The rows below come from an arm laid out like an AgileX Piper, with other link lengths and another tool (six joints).
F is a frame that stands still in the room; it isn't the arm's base.
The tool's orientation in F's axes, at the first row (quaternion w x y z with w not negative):
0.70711, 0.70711, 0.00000, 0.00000
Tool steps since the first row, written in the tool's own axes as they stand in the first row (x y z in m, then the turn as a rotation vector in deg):
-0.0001, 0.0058, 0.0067, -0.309, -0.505, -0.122
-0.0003, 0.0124, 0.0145, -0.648, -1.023, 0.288
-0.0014, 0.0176, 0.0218, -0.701, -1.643, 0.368
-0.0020, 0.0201, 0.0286, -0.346, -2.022, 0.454
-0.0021, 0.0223, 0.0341, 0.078, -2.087, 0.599
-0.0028, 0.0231, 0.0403, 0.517, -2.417, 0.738
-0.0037, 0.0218, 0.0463, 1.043, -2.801, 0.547
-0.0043, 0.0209, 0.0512, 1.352, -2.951, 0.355
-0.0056, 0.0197, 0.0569, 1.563, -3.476, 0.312
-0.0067, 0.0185, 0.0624, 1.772, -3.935, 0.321
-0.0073, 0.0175, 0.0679, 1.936, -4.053, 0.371
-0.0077, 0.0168, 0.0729, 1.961, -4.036, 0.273
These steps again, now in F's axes. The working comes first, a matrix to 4 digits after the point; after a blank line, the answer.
The tool's axes in the first row as the columns of a matrix, in F's axes (used below as rounded here):
1.0000, 0.0000, 0.0000
0.0000, 0.0000, -1.0000
0.0000, 1.0000, 0.0000

-0.0001, -0.0067, 0.0058, -0.309, 0.122, -0.505
-0.0003, -0.0145, 0.0124, -0.648, -0.288, -1.023
-0.0014, -0.0218, 0.0176, -0.701, -0.368, -1.643
-0.0020, -0.0286, 0.0201, -0.346, -0.454, -2.022
-0.0021, -0.0341, 0.0223, 0.078, -0.599, -2.087
-0.0028, -0.0403, 0.0231, 0.517, -0.738, -2.417
-0.0037, -0.0463, 0.0218, 1.043, -0.547, -2.801
-0.0043, -0.0512, 0.0209, 1.352, -0.355, -2.951
-0.0056, -0.0569, 0.0197, 1.563, -0.312, -3.476
-0.0067, -0.0624, 0.0185, 1.772, -0.321, -3.935
-0.0073, -0.0679, 0.0175, 1.936, -0.371, -4.053
-0.0077, -0.0729, 0.0168, 1.961, -0.273, -4.036

